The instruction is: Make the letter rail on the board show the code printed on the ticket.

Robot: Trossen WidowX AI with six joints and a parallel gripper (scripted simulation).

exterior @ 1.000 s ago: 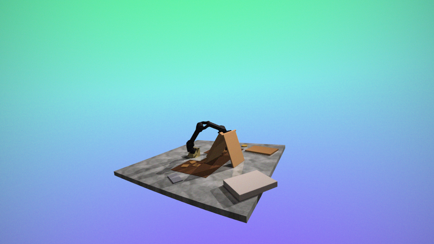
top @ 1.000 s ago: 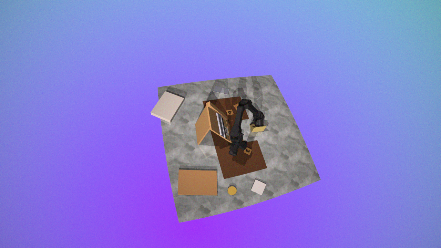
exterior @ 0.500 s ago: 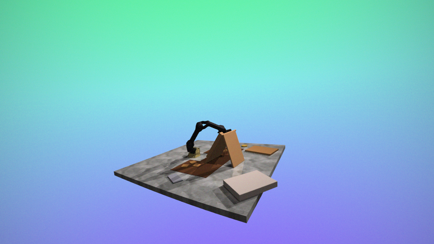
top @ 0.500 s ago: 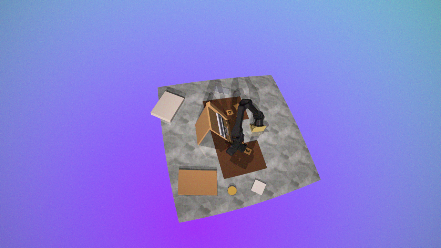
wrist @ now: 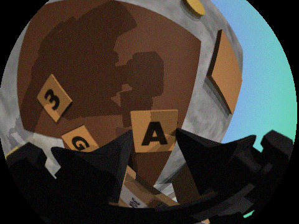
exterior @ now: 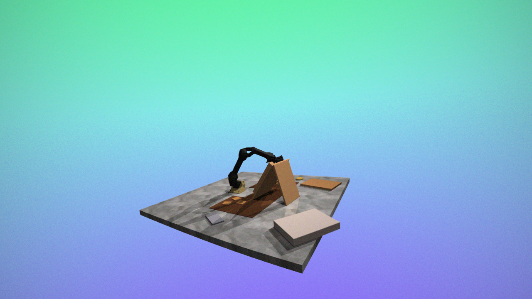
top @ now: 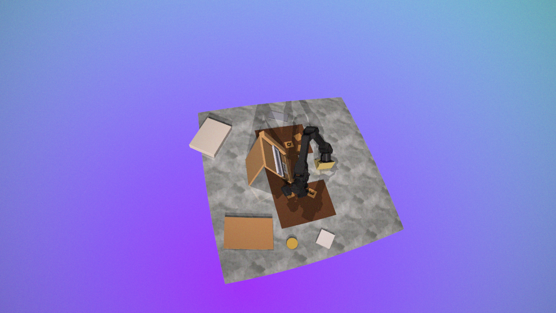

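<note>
My gripper tip is 170 mm to the left of the white ticket and 30 mm below it. From my gripper tip the other things lie so: orange panel (300 mm ahead, 200 mm to the left, 40 mm below); brown mat (120 mm behind, 180 mm to the right, 50 mm below); yellow disc (50 mm ahead, 320 mm to the left, 40 mm below).
</note>
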